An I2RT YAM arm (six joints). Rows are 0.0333 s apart.
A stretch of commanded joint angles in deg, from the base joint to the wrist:
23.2, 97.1, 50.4, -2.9, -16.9, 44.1
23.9, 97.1, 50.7, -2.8, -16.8, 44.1
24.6, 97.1, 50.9, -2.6, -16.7, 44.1
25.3, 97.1, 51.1, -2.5, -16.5, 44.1
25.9, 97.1, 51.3, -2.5, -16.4, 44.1
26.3, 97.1, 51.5, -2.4, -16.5, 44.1
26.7, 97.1, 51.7, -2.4, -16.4, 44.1
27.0, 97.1, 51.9, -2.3, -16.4, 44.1
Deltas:
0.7, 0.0, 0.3, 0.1, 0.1, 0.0
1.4, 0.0, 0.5, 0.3, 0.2, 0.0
2.1, 0.0, 0.7, 0.4, 0.4, 0.0
2.7, 0.0, 0.9, 0.4, 0.5, 0.0
3.1, 0.0, 1.1, 0.5, 0.4, 0.0
3.5, 0.0, 1.3, 0.5, 0.5, 0.0
3.8, 0.0, 1.5, 0.6, 0.5, 0.0

